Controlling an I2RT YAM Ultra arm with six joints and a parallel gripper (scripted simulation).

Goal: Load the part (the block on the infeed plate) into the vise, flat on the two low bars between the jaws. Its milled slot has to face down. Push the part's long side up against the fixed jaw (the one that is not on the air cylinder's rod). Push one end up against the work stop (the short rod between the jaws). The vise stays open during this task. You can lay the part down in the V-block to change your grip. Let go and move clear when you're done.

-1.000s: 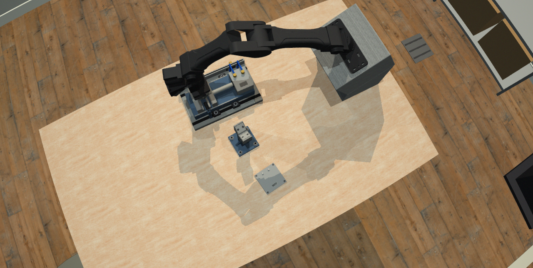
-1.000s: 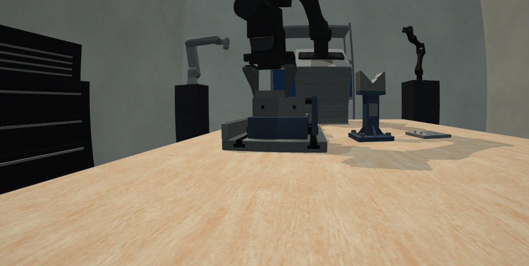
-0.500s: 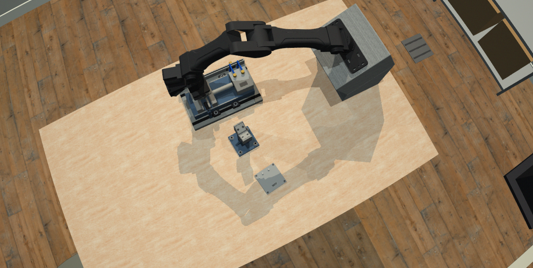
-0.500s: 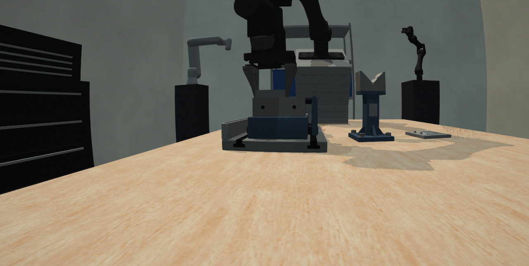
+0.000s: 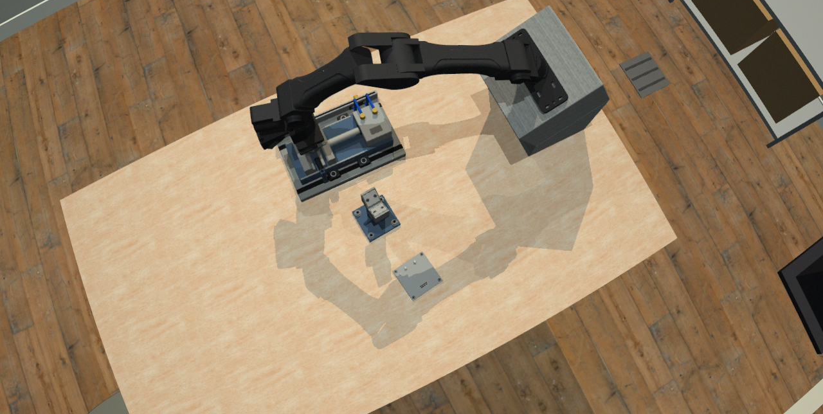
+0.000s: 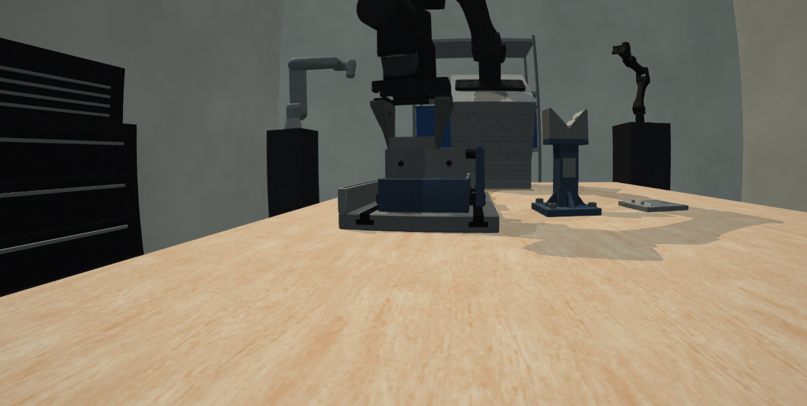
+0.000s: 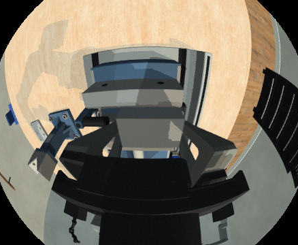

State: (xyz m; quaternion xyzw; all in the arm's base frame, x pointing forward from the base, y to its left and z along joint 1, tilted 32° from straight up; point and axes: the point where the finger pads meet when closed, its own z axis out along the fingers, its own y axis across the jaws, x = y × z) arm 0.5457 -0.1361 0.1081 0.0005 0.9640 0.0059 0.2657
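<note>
Now: the part 10 mm below my hand. The rest, counted from my hand: work stop rod 70 mm to the left, 10 mm below; then fixed jaw 30 mm ahead, 20 mm to the left, 20 mm below; then vise 70 mm behind, 20 mm to the left, 60 mm below.
</note>
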